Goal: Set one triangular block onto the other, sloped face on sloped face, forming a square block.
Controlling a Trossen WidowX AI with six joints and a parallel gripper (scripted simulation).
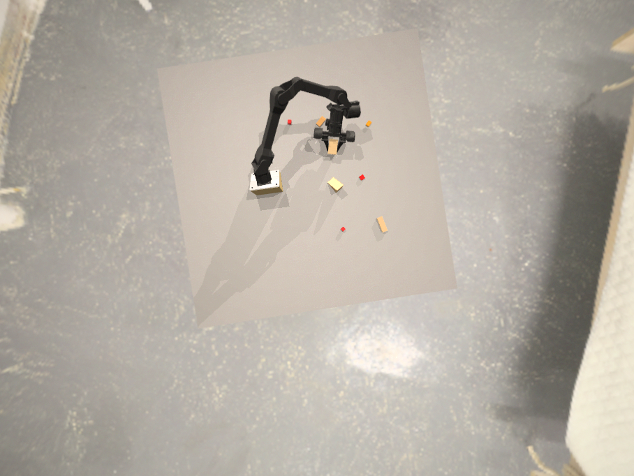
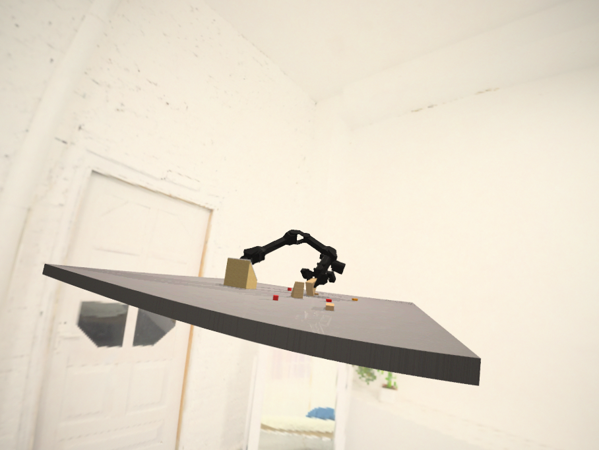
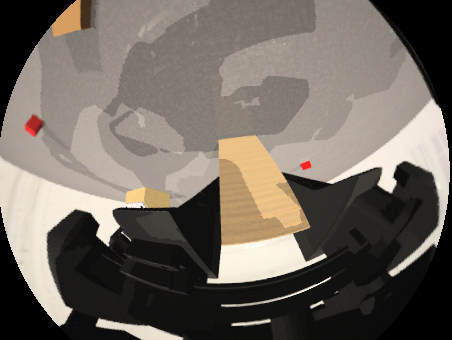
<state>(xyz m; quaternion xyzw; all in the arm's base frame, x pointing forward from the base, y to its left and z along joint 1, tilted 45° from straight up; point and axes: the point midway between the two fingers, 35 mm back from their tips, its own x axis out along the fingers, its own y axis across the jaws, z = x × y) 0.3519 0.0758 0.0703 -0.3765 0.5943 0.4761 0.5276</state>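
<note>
Right now my gripper tip is 10 mm below the triangular block. The rest, counted from my gripper tip: orange cube 210 mm ahead, 110 mm to the left, 40 mm below; long tan block 170 mm ahead, 390 mm to the right, 40 mm below.
</note>
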